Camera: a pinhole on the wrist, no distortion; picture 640 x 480 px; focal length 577.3 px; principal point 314.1 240.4 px. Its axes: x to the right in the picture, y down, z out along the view. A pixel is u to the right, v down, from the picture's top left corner.
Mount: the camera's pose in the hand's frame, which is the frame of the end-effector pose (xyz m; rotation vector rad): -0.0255 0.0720 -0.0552 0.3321 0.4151 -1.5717
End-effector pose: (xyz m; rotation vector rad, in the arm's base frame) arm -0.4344 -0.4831 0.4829 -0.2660 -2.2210 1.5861
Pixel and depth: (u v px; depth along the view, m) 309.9 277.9 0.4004
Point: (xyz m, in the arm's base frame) -0.5693 -0.7723 0.5052
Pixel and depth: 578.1 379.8 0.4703
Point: -0.6074 -0.7827 0.7471
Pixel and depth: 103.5 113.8 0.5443
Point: -0.5553 -0.9781 0.3113
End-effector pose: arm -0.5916 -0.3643 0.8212 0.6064 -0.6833 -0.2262
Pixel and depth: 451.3 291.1 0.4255
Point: -0.7512 -0.6692 0.8764
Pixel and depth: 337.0 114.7 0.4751
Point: -0.9118 -0.6145 0.8925
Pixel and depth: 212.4 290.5 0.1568
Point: -0.6569 -0.3860 0.8924
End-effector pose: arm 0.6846 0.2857 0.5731 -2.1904 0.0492 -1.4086
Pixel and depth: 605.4 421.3 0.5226
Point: 0.8912 0.7026 0.7909
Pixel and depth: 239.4 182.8 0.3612
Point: 0.8992 0.4617 0.4681
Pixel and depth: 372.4 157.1 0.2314
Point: 0.7697 0.4055 0.5109
